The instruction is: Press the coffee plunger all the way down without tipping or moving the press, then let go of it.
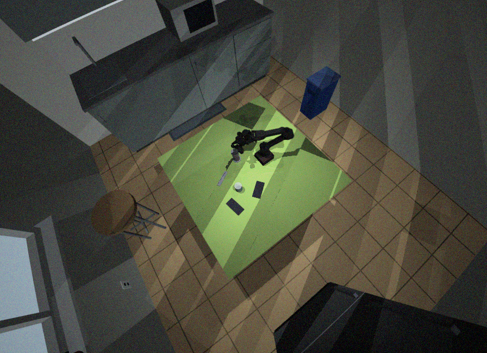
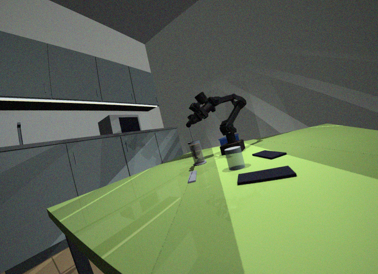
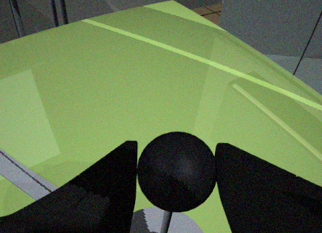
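The coffee press is 12 cm below my gripper tip and 2 cm behind it.
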